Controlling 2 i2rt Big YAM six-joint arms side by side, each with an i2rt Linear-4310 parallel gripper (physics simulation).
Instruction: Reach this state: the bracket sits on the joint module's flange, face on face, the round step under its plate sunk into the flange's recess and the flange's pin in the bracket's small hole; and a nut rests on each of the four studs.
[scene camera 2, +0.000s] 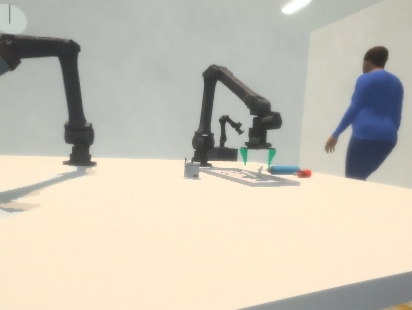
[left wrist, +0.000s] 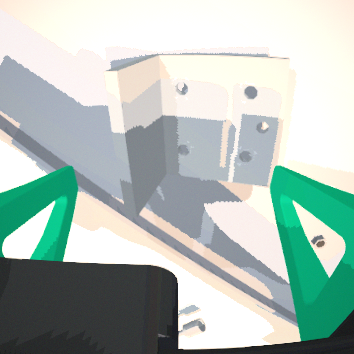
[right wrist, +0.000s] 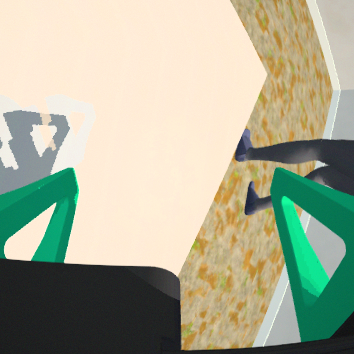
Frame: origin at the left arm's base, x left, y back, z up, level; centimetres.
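Where they show: left gripper, fingertip midpoint: (scene camera 2: 256, 167) (left wrist: 173, 176); right gripper, fingertip midpoint: (right wrist: 174, 178); right arm's base, origin of the base link: (scene camera 2: 80, 164).
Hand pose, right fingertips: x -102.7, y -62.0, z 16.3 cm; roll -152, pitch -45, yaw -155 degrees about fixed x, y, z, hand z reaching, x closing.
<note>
Things, the pixels of their centre, and the offset from my right fingertips. "pt": a spot on its surface instead. Level surfaces: height alone.
- pale L-shaped bracket, body centre: (left wrist: 207, 134) (scene camera 2: 252, 170) dx +94.4, dy +15.4, dz -12.7 cm
- grey joint module, body centre: (scene camera 2: 191, 168) dx +69.2, dy +22.7, dz -12.6 cm
- small nut, body centre: (left wrist: 319, 241) dx +97.9, dy +29.2, dz -15.6 cm
- shallow tray, surface spot: (scene camera 2: 275, 183) pt dx +87.9, dy -1.8, dz -15.2 cm
- small metal piece, surface spot: (left wrist: 195, 326) pt dx +110.8, dy +25.7, dz -13.8 cm
- blue cylinder, body centre: (scene camera 2: 279, 170) dx +122.2, dy +22.8, dz -14.3 cm
- red part, body centre: (scene camera 2: 301, 174) dx +122.8, dy +10.8, dz -14.6 cm
- table, its level: dz -16.3 cm
The pale L-shaped bracket (scene camera 2: 260, 171) (left wrist: 210, 102) is at the tray; in the left wrist view its plate shows several holes and its other leg rises at the left. My left gripper (scene camera 2: 257, 165) (left wrist: 173, 176) is open and empty above it, with the fingertips wide apart near the bracket's lower edge in that view. The grey joint module (scene camera 2: 191, 170) stands upright left of the tray, apart from the bracket; its studs are too small to tell apart. A small nut (left wrist: 318, 241) shows through the opening in one finger. My right gripper (right wrist: 174, 178) is open and empty above the table.
The shallow tray (scene camera 2: 275, 183) lies below the left gripper. A small metal piece (left wrist: 195, 326) shows beside the gripper body. A blue cylinder (scene camera 2: 285, 170) and a red part (scene camera 2: 304, 174) lie behind the tray. A person in blue (scene camera 2: 377, 105) stands beyond the table (scene camera 2: 200, 240) (right wrist: 150, 100).
</note>
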